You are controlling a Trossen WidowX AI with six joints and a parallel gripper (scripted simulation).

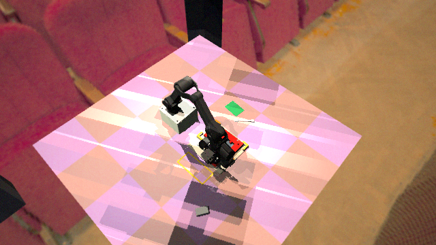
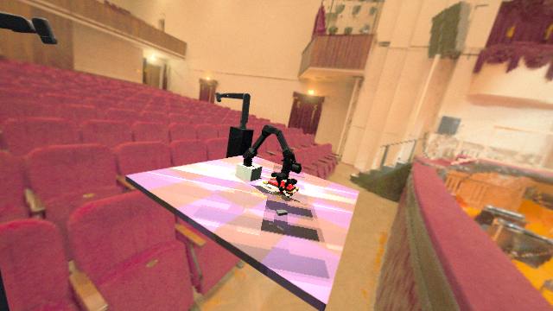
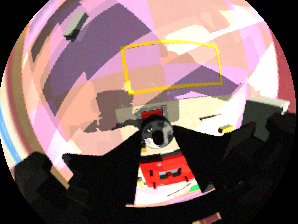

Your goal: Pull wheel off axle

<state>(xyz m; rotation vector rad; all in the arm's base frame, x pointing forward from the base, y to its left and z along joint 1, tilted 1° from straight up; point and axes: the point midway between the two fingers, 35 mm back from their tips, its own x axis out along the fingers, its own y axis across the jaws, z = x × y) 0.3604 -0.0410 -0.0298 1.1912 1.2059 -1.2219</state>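
Now: the black wheel right at my gripper tip. Also, from my gripper tip: small block: 130 mm ahead, 230 mm to the right, 30 mm below; then axle stand: right at my gripper tip; then thin white rod: 70 mm behind, 320 mm to the left, 40 mm below.
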